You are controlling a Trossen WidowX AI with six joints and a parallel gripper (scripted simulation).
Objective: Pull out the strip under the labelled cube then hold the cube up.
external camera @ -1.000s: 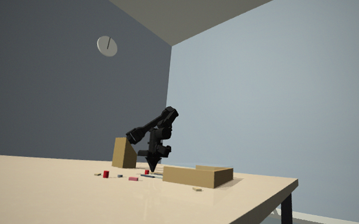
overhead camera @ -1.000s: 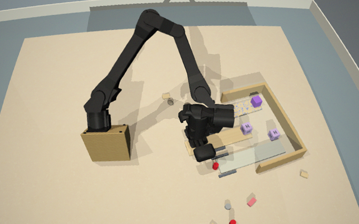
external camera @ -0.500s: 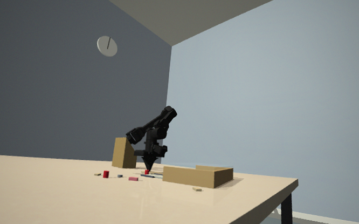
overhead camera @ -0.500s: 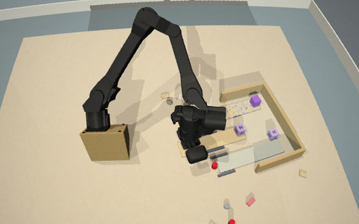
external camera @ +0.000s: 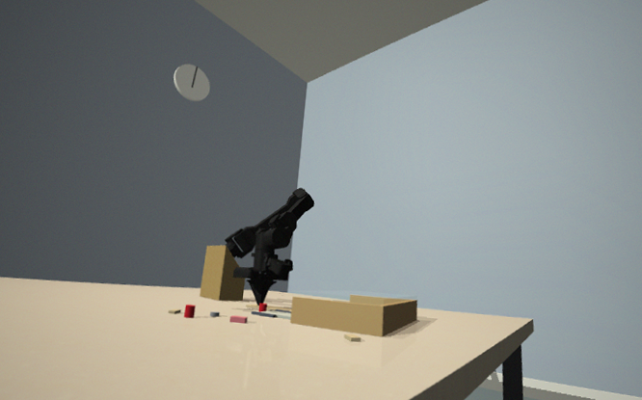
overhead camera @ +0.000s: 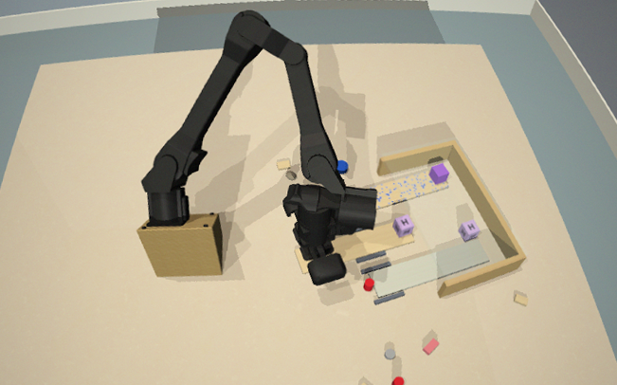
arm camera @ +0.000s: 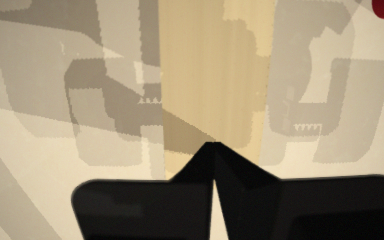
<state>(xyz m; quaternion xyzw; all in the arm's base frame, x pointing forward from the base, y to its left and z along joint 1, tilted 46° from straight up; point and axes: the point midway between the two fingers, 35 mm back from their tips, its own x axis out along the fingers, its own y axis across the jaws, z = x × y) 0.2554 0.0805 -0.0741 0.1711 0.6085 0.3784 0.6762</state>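
Now: gripper tip 24 cm short of the pale strip and 2 cm to the left of it. Round my gripper tip: blue cylinder (7 cm ahead, 23 cm to the left).
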